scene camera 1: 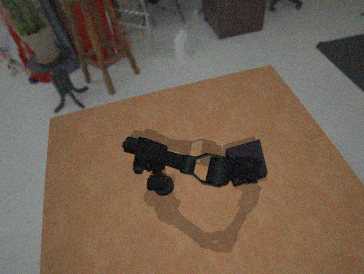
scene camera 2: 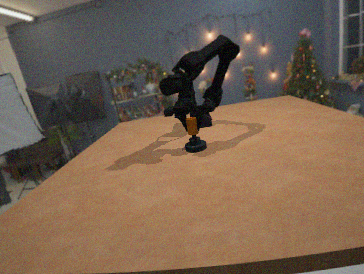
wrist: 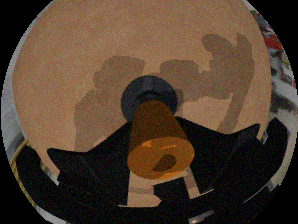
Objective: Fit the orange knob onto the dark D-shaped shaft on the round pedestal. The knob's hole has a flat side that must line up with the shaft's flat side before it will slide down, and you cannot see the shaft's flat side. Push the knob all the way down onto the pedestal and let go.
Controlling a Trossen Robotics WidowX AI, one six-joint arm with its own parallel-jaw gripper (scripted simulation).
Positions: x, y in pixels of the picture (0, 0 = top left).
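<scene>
An orange knob (wrist: 158, 148) is here, and my gripper (scene camera 2: 193, 131) holds the orange knob.
</scene>
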